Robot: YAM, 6 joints.
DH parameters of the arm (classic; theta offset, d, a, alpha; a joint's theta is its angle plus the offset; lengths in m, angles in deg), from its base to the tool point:
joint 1: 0 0.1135 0.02 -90
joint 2: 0 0 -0.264 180
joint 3: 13.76 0 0.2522 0
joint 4: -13.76 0 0.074 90
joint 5: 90 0 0 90
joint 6: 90 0.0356 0 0
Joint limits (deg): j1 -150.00..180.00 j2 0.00..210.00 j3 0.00..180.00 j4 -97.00..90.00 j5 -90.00..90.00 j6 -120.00..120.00
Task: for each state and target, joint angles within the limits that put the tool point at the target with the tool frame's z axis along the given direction. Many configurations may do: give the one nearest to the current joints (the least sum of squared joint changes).
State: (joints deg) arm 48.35 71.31 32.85 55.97 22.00 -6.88
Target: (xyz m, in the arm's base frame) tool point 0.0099 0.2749 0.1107 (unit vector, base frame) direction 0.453 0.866 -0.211
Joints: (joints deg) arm 91.46 103.11 20.85 68.39 28.36 -6.88
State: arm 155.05 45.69 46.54 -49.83 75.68 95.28
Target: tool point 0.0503 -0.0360 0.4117 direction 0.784 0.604 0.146
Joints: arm 111.29 7.39 56.61 -21.53 71.70 95.28
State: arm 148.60 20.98 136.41 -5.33 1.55 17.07
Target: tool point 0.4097 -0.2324 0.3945 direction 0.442 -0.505 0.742
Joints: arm 151.44 0.12 114.76 15.67 -13.42 17.07
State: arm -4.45 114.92 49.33 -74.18 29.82 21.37
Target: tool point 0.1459 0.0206 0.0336 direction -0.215 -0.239 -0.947
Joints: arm 10.73 102.60 21.70 -24.21 11.23 21.37
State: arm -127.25 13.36 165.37 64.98 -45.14 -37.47
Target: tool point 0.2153 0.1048 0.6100 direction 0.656 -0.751 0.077
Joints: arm -145.58 49.79 130.70 65.66 -81.97 -37.47
